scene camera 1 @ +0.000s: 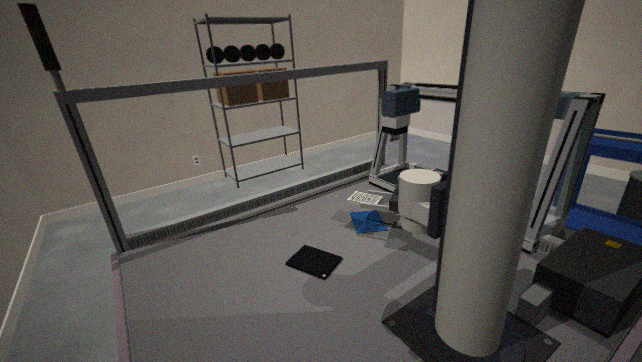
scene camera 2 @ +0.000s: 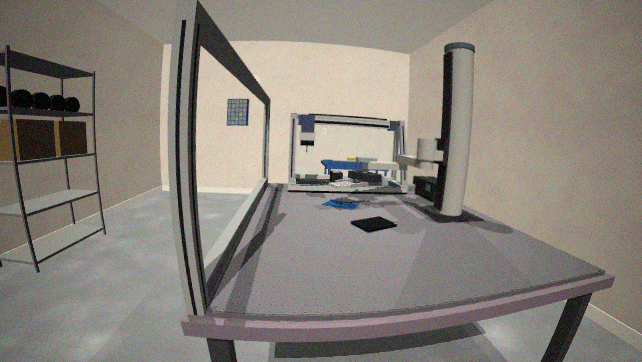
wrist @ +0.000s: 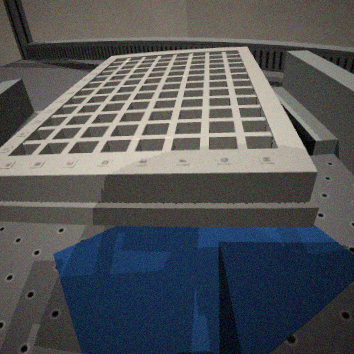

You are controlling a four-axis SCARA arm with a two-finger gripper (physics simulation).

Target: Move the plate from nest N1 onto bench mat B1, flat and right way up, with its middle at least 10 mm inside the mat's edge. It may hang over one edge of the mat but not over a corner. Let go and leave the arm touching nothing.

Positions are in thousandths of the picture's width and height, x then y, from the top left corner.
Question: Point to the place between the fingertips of my gripper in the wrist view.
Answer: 436, 239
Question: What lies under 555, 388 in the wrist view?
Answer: A white plate.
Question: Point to a black nest N1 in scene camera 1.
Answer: At 487, 720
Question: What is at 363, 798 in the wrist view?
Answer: A blue bench mat B1.
